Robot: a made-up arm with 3 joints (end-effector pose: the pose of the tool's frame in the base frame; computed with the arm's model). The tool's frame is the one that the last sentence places.
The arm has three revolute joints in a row. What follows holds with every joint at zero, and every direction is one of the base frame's.
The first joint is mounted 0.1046 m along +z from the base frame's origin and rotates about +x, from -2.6 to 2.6 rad.
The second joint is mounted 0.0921 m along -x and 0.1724 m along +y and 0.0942 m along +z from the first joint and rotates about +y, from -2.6 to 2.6 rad.
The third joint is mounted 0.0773 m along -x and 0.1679 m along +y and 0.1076 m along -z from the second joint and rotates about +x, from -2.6 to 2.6 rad.
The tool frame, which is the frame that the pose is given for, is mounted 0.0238 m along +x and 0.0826 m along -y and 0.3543 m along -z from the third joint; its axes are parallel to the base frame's.
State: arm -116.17 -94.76 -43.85
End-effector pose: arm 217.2 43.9 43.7 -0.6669 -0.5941 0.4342 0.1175
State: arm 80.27 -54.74 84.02
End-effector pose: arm 62.1 194.8 765.2 0.8797 -0.4595 0.0150 0.1214
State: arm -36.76 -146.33 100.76
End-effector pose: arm 20.4 663.5 -183.1 0.1535 -0.3467 0.8921 0.2456
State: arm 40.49 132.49 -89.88
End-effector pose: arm -74.9 -108.8 210.3 -0.1683 0.3841 0.8308 0.3660
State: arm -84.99 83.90 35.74
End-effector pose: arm -538.7 141.8 -365.0 -0.3099 0.3305 -0.5810 0.6761
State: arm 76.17 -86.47 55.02
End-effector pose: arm 282.3 122.4 675.1 0.6635 -0.6734 -0.1257 0.3010
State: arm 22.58 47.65 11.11
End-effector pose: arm -476.4 372.9 60.8 0.2651 0.4019 0.0404 0.8755
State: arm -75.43 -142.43 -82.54
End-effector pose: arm -6.0 109.1 155.4 -0.3161 -0.9449 -0.0587 0.0615
